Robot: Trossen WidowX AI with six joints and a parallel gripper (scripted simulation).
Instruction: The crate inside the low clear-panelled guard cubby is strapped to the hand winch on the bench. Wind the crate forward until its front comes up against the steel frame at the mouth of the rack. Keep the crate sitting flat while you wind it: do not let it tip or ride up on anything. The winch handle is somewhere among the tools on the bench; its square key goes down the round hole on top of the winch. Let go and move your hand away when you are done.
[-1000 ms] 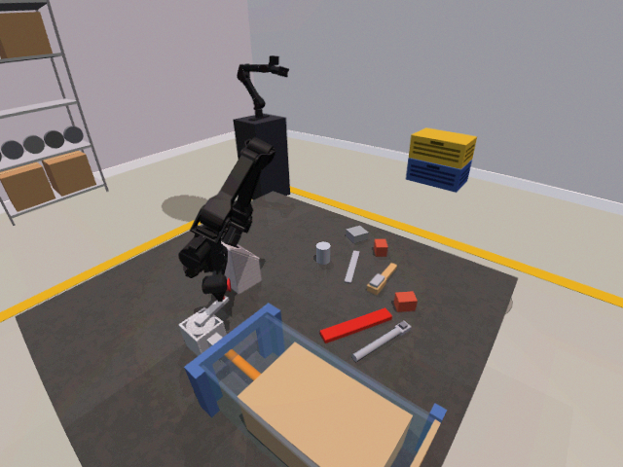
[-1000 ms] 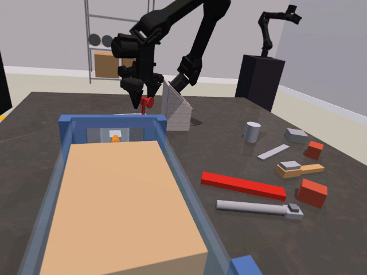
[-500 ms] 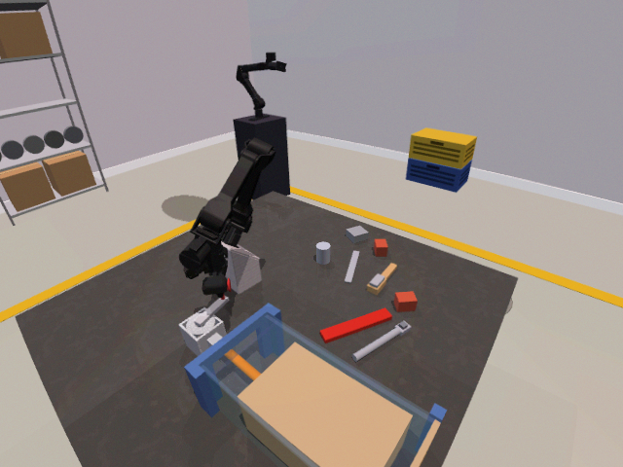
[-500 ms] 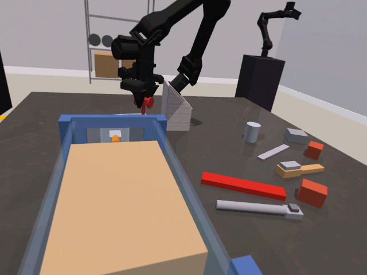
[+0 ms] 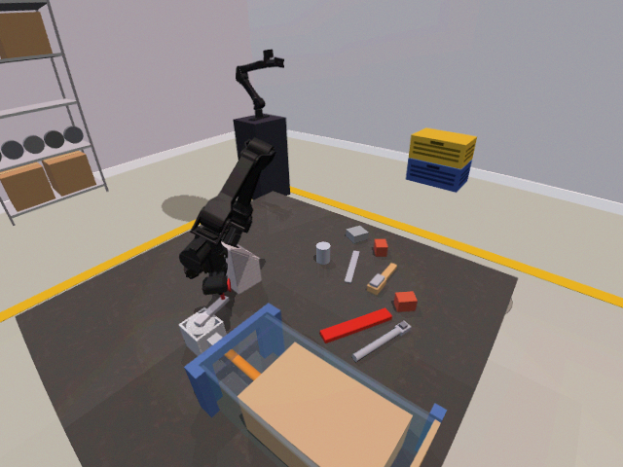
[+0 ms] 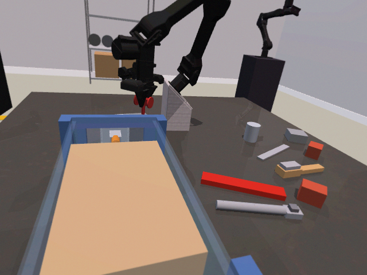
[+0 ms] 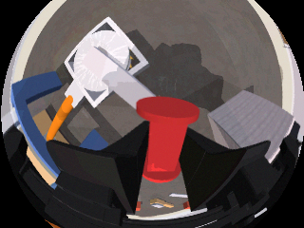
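Now: gripper tip right at the red knob. From my gripper tip the other things lie so: red bar: 30 cm ahead, 27 cm to the left, 12 cm below; then winch handle: 1 cm ahead, 3 cm to the right, 2 cm below; then white winch: 2 cm ahead, 10 cm to the right, 10 cm below.
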